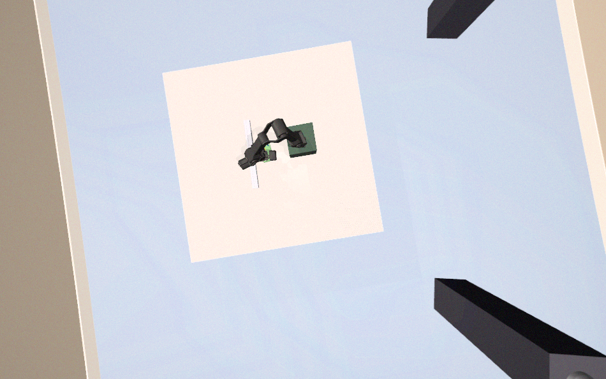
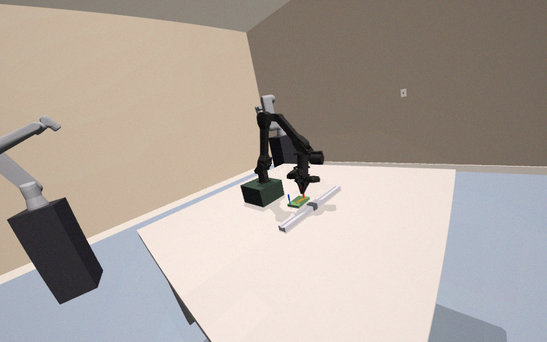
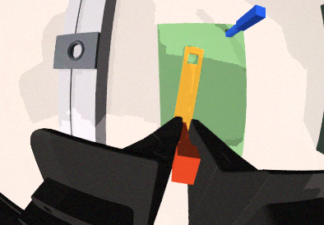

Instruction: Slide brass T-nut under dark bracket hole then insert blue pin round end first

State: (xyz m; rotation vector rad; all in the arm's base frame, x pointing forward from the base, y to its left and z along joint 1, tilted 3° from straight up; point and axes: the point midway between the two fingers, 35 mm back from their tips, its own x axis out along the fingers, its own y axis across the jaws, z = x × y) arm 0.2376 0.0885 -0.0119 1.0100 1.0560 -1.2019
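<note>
The green tray is 5 cm to the right of my gripper tip, 4 cm below it and 2 cm behind it. From my gripper tip the other things lie so: brass T-nut 2 cm to the right; then aluminum rail 10 cm ahead, 3 cm below, 2 cm to the right; then blue pin 7 cm to the right, 2 cm below, 2 cm behind.
</note>
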